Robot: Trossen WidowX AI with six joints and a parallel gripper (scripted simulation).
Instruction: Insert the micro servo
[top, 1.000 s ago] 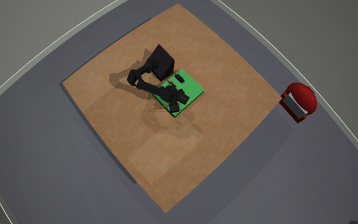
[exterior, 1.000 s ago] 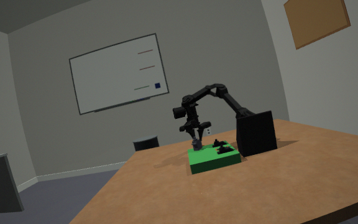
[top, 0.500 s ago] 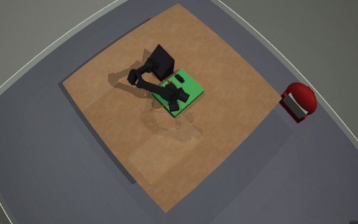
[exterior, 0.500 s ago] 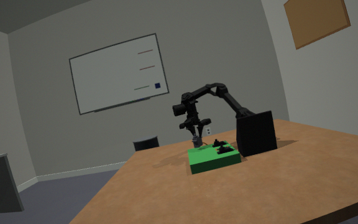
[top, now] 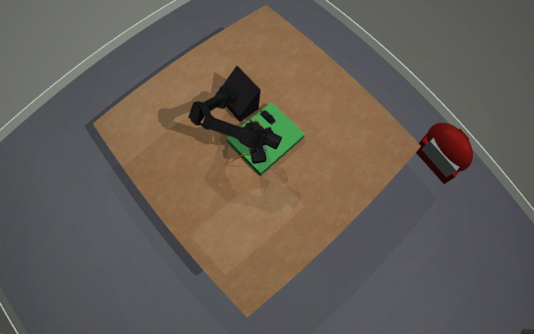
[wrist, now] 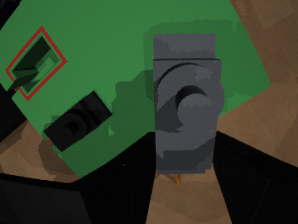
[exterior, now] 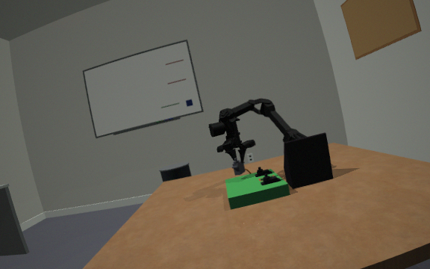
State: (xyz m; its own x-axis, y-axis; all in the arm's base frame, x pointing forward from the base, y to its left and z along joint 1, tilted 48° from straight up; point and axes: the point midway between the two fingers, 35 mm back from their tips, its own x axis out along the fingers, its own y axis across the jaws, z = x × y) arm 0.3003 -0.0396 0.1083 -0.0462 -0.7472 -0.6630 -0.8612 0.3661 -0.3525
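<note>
My gripper tip is 11 cm to the right of the green deck and 10 cm above it.
</note>
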